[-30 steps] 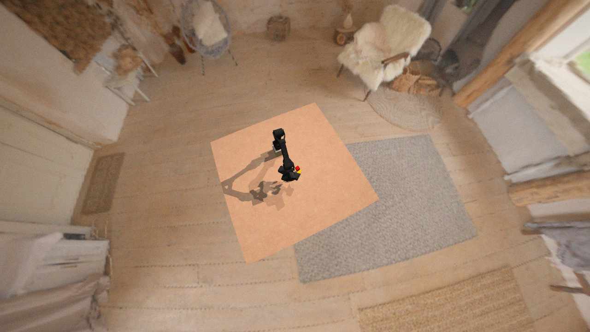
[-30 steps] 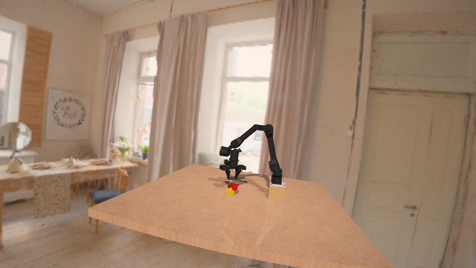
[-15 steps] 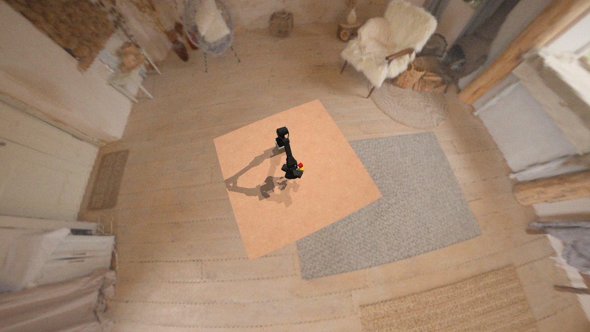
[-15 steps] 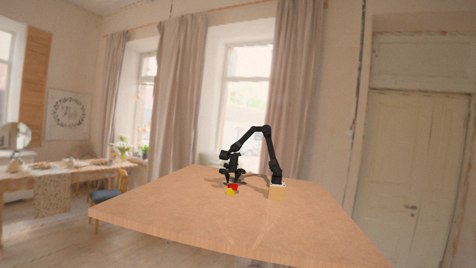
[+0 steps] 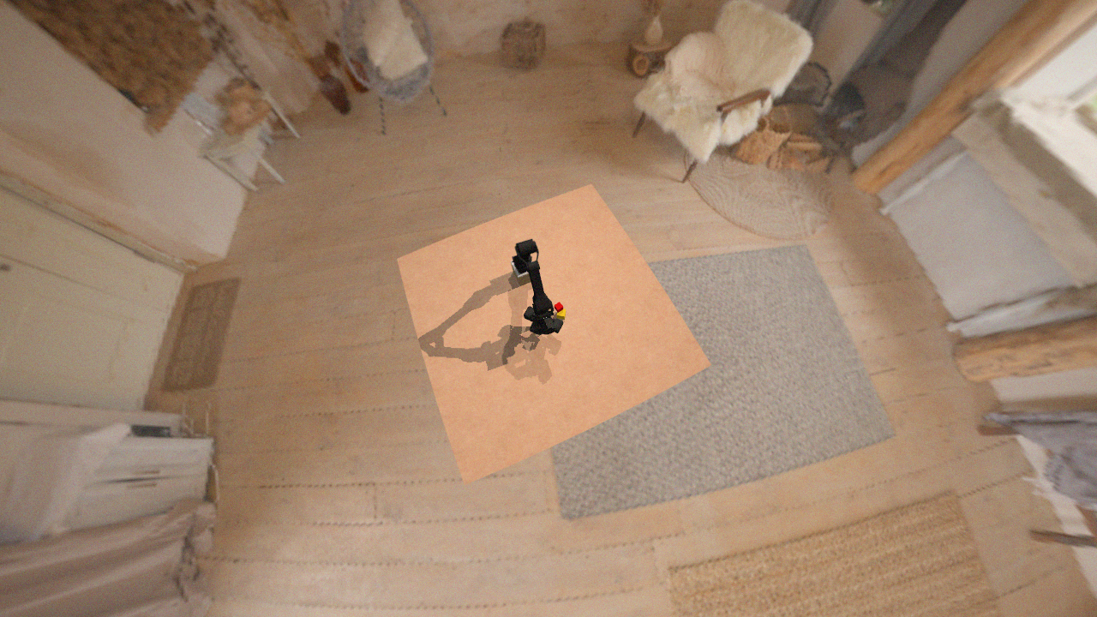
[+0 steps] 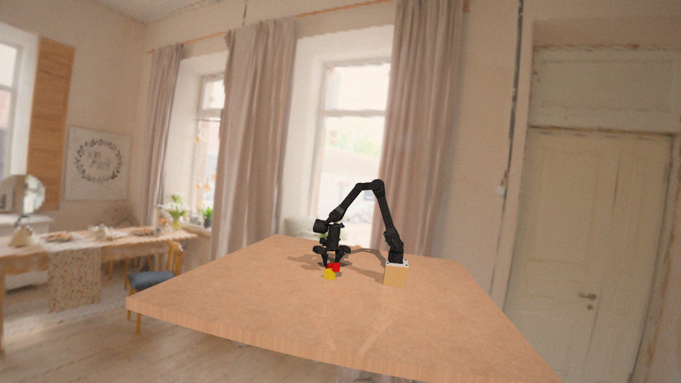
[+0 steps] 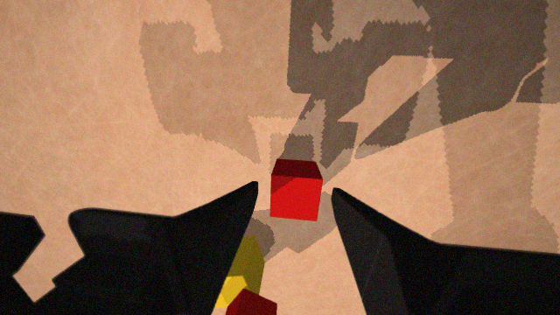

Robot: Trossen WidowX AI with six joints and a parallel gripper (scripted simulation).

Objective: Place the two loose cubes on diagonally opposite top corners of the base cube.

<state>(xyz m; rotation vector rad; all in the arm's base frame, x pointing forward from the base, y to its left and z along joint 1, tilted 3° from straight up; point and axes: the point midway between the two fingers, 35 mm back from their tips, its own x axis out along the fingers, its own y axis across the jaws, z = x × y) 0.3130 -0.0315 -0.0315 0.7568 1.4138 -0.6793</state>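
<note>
The yellow base cube lies 20 mm behind my gripper tip and 110 mm to the left of it.
</note>
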